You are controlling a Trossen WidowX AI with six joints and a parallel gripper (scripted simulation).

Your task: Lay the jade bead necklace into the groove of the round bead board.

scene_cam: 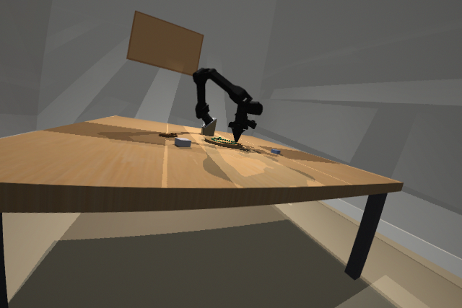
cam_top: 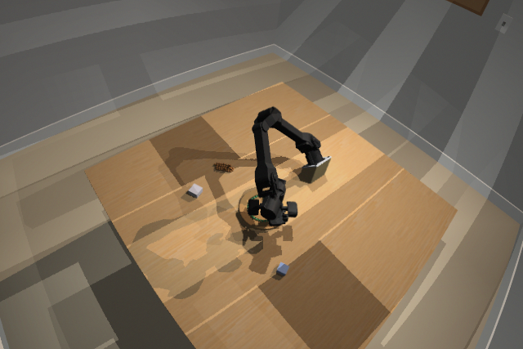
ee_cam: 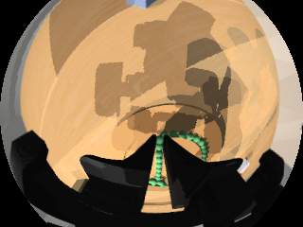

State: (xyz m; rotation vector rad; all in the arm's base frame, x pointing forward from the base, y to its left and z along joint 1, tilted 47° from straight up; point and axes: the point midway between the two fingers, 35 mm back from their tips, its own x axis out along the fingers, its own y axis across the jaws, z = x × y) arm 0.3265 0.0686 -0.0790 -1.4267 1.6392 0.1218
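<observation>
The round wooden bead board is 1 cm behind my gripper tip, 6 cm to the right of it and 1 cm below it. Round my gripper tip: blue block (8 cm ahead, 20 cm to the left, 1 cm below); pale grey block (19 cm ahead, 28 cm to the right, 1 cm below).
</observation>
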